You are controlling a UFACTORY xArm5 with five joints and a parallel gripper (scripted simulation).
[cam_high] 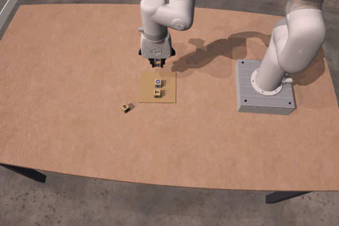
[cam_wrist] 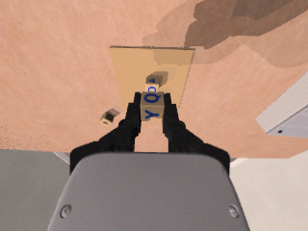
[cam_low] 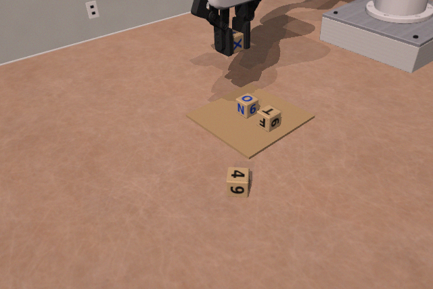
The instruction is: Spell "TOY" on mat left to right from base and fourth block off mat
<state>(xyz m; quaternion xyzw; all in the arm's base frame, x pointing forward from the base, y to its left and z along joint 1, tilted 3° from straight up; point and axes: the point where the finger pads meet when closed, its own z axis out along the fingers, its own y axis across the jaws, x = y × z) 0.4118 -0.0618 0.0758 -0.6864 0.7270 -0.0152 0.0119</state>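
Right now my hand is 3 cm to the right of the O block and 10 cm above it. Round my hand: tan mat 4 cm to the left, 12 cm below; then T block 1 cm ahead, 8 cm to the left, 10 cm below.
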